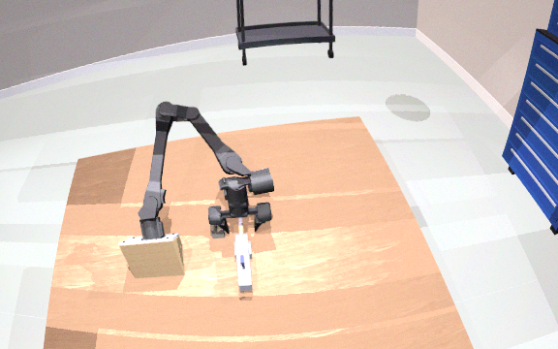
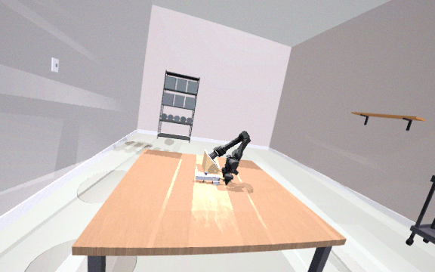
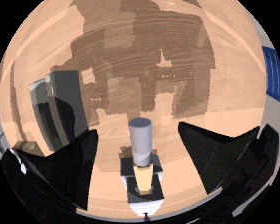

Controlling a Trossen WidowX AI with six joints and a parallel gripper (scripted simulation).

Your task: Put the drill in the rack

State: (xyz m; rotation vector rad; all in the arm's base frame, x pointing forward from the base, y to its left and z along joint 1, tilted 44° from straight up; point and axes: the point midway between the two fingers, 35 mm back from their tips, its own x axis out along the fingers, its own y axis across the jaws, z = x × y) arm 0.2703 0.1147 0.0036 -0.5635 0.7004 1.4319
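My gripper tip is 40 mm to the left of the drill and 30 mm below it. Round my gripper tip: grey rack (70 mm behind, 30 mm to the left); white block (140 mm to the right, 20 mm above, 10 mm behind); blue key (160 mm to the right, 40 mm above, 20 mm behind).
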